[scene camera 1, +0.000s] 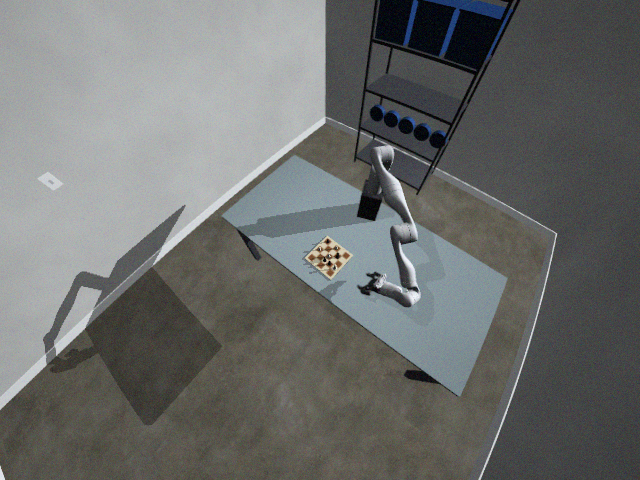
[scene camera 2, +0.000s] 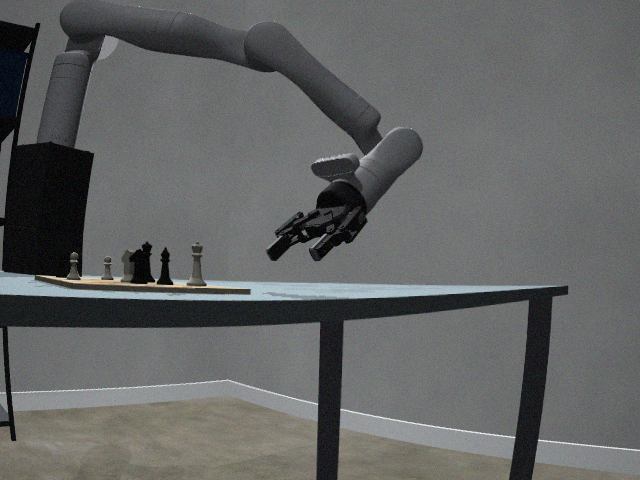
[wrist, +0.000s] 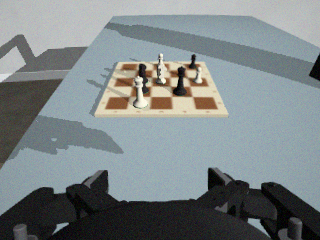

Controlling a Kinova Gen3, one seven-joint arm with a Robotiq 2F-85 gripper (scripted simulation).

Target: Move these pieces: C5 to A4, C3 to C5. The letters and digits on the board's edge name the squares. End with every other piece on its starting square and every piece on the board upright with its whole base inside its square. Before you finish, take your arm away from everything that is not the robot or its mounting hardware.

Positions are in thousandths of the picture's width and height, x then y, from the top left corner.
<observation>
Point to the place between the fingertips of my gripper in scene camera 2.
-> At 454, 534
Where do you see a chessboard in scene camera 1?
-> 493, 536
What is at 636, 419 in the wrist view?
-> A chessboard.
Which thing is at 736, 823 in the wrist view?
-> My gripper.
</observation>
